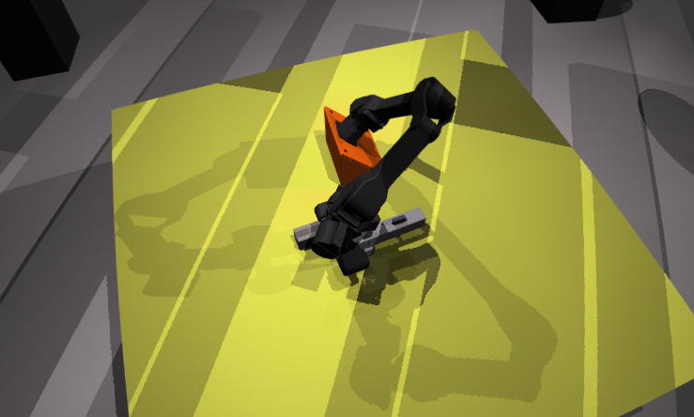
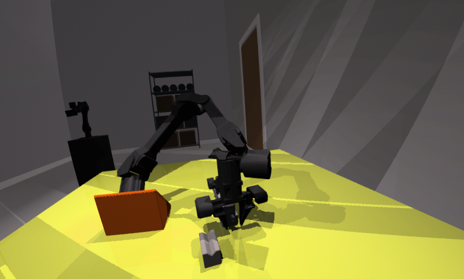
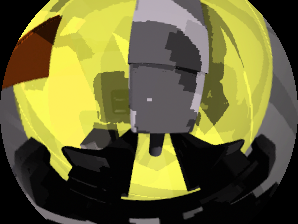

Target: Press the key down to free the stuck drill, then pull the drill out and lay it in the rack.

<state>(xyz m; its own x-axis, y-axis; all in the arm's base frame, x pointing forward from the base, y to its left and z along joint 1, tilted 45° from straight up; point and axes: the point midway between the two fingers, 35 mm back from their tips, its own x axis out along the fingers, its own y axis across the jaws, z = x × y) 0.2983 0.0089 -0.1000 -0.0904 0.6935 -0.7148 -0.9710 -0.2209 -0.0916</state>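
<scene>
The drill is 5 cm to the left of my gripper tip, 3 cm above it and 1 cm behind it. Also, from my gripper tip: dark key: 14 cm to the left, 4 cm above, 3 cm behind; then grey v-grooved rack: 7 cm to the right, 6 cm behind; then grey housing block: 11 cm to the left, 3 cm behind, 3 cm above.
</scene>
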